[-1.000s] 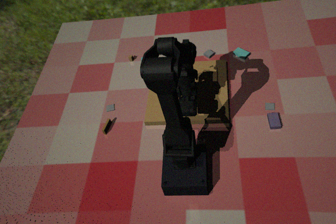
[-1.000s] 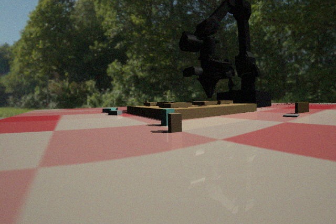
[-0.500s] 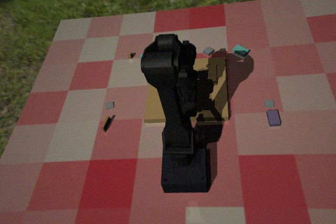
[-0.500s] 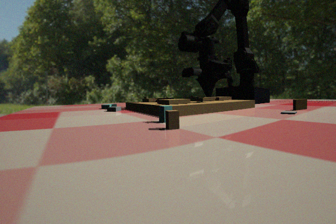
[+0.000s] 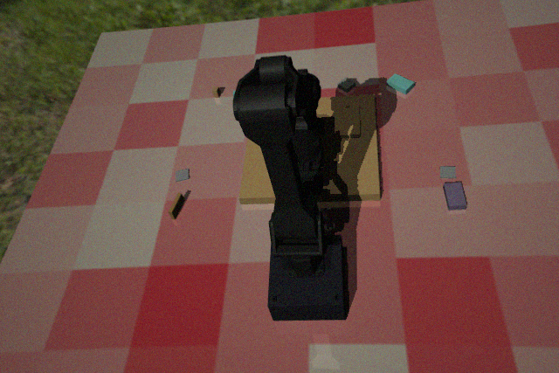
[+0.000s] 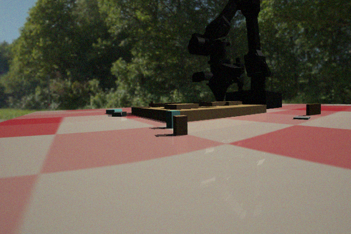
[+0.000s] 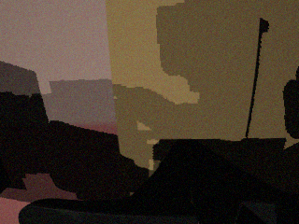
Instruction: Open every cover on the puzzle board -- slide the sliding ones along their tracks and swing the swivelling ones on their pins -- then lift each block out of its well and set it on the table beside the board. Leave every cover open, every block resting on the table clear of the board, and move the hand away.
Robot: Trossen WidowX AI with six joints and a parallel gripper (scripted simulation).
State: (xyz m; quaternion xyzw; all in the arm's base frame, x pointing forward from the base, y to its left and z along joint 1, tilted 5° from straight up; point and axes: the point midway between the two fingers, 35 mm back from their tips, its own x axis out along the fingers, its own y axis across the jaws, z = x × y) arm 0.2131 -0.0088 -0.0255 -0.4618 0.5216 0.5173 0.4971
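My gripper tip is now 100 mm short of the tan puzzle board and 10 mm to the left of it. Round my gripper tip: brown slab: 300 mm to the left, 30 mm behind, 10 mm below; then teal cube: 300 mm ahead, 190 mm to the left, 10 mm below; then purple block: 280 mm to the right, 50 mm behind, 20 mm below.
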